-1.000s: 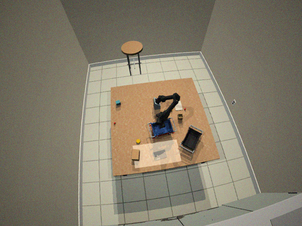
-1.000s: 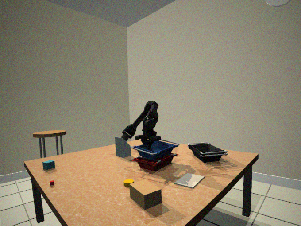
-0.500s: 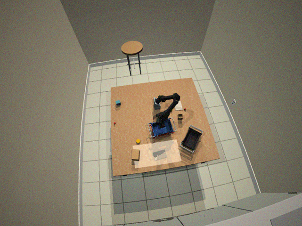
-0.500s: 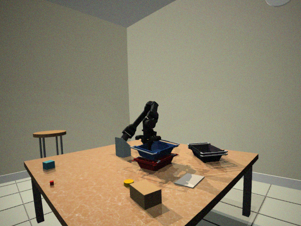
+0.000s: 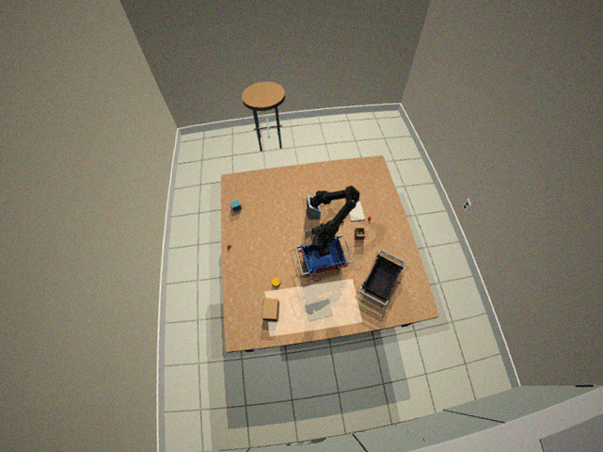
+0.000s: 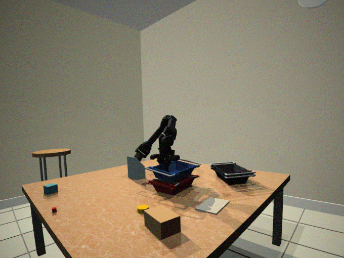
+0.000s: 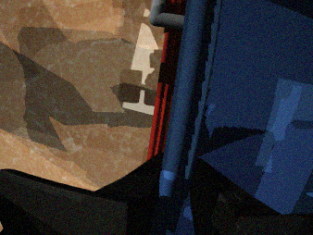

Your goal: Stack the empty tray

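My gripper tip is 70 mm short of the blue tray, 20 mm to the right of it and 20 mm below it. Round my gripper tip: teal block: 370 mm behind, 580 mm to the right, 70 mm below; small red cube: 60 mm behind, 600 mm to the right, 80 mm below; tan box: 370 mm ahead, 300 mm to the right, 60 mm below.
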